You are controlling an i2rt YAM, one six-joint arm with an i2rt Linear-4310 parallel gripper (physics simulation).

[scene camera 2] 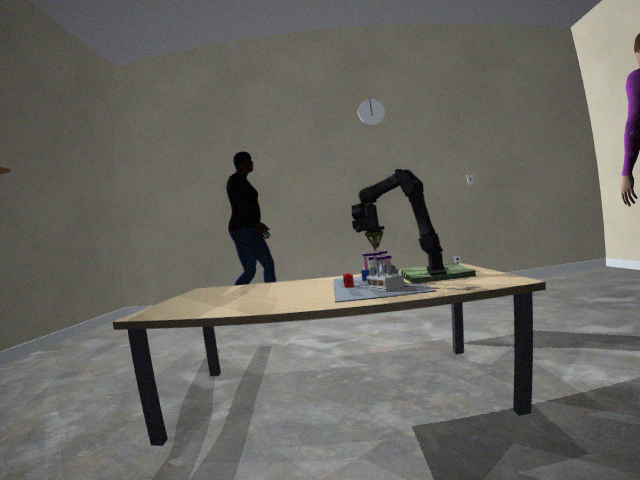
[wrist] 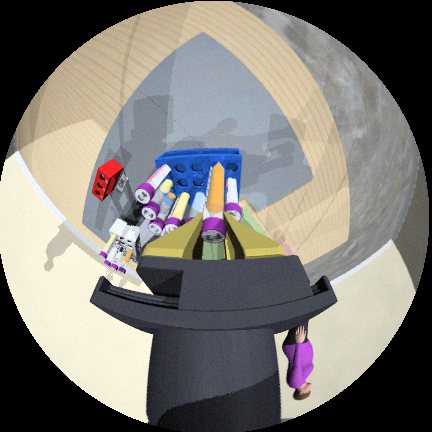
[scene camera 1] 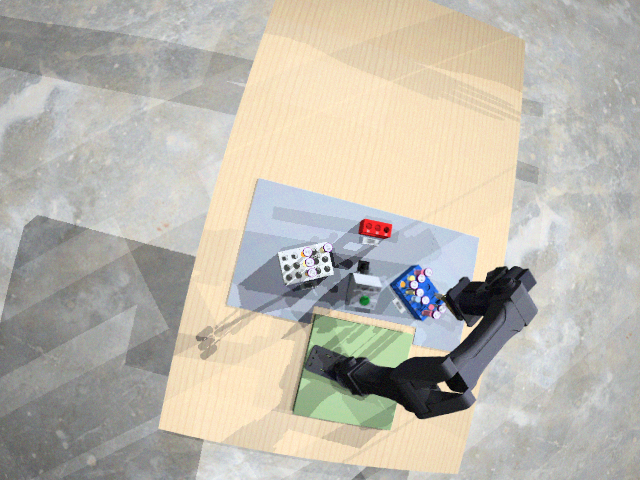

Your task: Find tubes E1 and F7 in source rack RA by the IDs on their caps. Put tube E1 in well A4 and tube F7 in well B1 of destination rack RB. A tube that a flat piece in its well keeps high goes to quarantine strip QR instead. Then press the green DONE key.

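Places are measured from the arm's base along level axes (x up, y left, z back), in millimetres.
Where they show: gripper, fingertip midpoint: [scene camera 2: 376, 248] [wrist: 213, 217] [scene camera 1: 444, 300]; arm's base at its link origin: [scene camera 2: 436, 270] [scene camera 1: 343, 369].
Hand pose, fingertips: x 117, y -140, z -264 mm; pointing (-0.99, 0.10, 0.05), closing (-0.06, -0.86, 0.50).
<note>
Things, the pixels of their top centre, and the offset from my fingertips. "*": a spot on its surface instead. Level surfaces: height alone.
- orange tube at its top centre: [wrist: 213, 229] dx +26, dy -7, dz -9 mm
- blue rack at its top centre: [wrist: 197, 182] [scene camera 1: 420, 293] [scene camera 2: 376, 268] dx -91, dy +30, dz -5 mm
- white rack at its top centre: [scene camera 1: 306, 263] [wrist: 123, 247] [scene camera 2: 384, 275] dx -91, dy +348, dz +47 mm
- red strip QR at its top centre: [wrist: 99, 185] [scene camera 1: 377, 227] [scene camera 2: 347, 274] dx -91, dy +211, dz -116 mm
- green key at a spot on its surface: [scene camera 1: 364, 300] * dx -71, dy +175, dz +75 mm
- grey key box at its top centre: [wrist: 153, 245] [scene camera 1: 368, 291] [scene camera 2: 386, 262] dx -57, dy +179, dz +52 mm
- small black block at a spot on its surface: [scene camera 1: 363, 266] * dx -128, dy +198, dz -11 mm
- grey mat at its surface level: dx -141 mm
My gripper [scene camera 1: 440, 297] [scene camera 2: 375, 247] [wrist: 213, 217] is shut on an orange tube [wrist: 216, 192] near its purple cap. The tube's pointed end shows over the blue rack [scene camera 1: 409, 303] [scene camera 2: 364, 274] [wrist: 200, 156], clear of its wells; its cap ID is unreadable. Several purple-capped tubes stand in the blue rack, partly hidden by the fingers in the wrist view. The white rack [scene camera 1: 290, 261] [scene camera 2: 394, 282] [wrist: 118, 227] holds several tubes too. The red strip QR [scene camera 1: 375, 227] [scene camera 2: 347, 280] [wrist: 108, 179] shows three wells. The green key [scene camera 1: 364, 300] sits on a grey box.
The grey key box [scene camera 1: 368, 281] stands between the two racks, with a small black block [scene camera 1: 363, 266] behind it. The racks are on a grey mat [scene camera 1: 310, 201] [wrist: 200, 90]. The arm stands on a green base mat [scene camera 1: 330, 400] [scene camera 2: 460, 272]. A person [scene camera 2: 244, 201] stands behind the table.
</note>
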